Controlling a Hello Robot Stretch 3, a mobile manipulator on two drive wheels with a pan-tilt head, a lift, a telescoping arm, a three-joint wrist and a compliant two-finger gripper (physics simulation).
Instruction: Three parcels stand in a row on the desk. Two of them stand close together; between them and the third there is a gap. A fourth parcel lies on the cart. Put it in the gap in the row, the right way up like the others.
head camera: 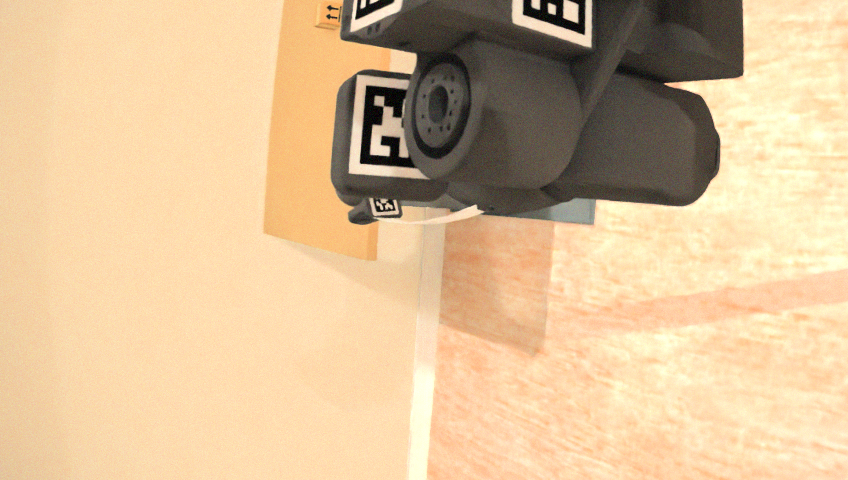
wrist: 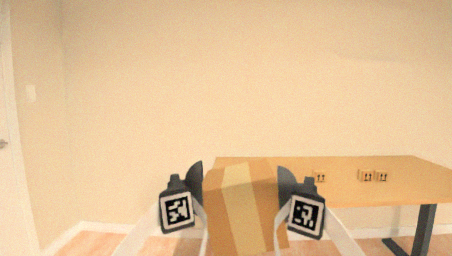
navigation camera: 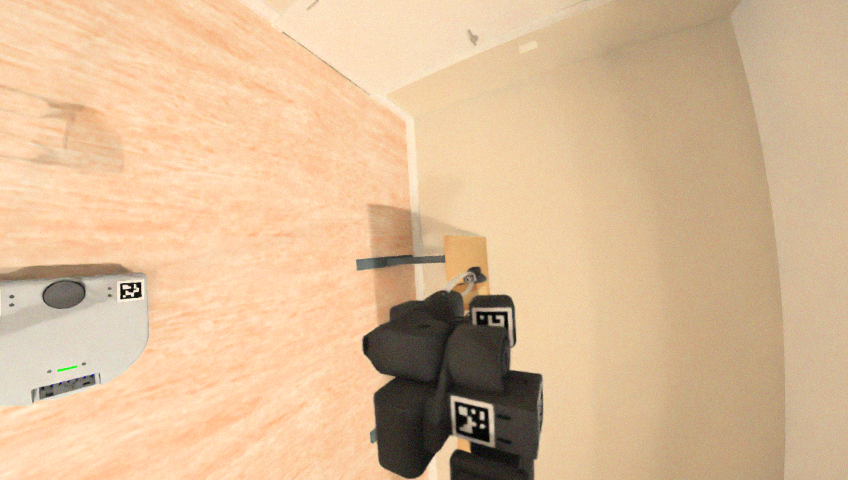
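Pixels of known places: gripper, fingertip midpoint: (navigation camera: 478,293); robot's base, link origin: (navigation camera: 66,293).
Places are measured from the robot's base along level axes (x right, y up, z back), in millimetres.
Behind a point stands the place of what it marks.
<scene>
My gripper (wrist: 241,182) @(x 470, y 1103, z 21 mm) (navigation camera: 471,292) @(x 470, y 1103, z 21 mm) is shut on a brown parcel (wrist: 242,212) with a pale tape strip, slightly tilted in the wrist view. No arrows show on its visible faces. Beyond it, to the right, the desk (wrist: 345,192) (head camera: 306,154) @(x 1606, y 721, z 77 mm) (navigation camera: 465,252) @(x 1459, y 721, z -58 mm) bears the row. The single parcel (wrist: 320,177) stands on the left, then a gap, then two close parcels (wrist: 367,175) (wrist: 382,176); their double arrows point up. One row parcel (head camera: 327,14) @(x 1438, y 765, z 424 mm) shows at the head view's top. My wrist hides much of the desk and the held parcel there. The cart does not show.
The desk stands near the wall (wrist: 200,100) on dark legs (wrist: 425,227) (navigation camera: 386,262). A door (wrist: 12,190) (navigation camera: 416,47) @(x 1250, y 578, z -1400 mm) is at the far left in the wrist view. My pale base (navigation camera: 71,327) @(x 10, y 160, z 84 mm) is on the floor at left in the navigation view.
</scene>
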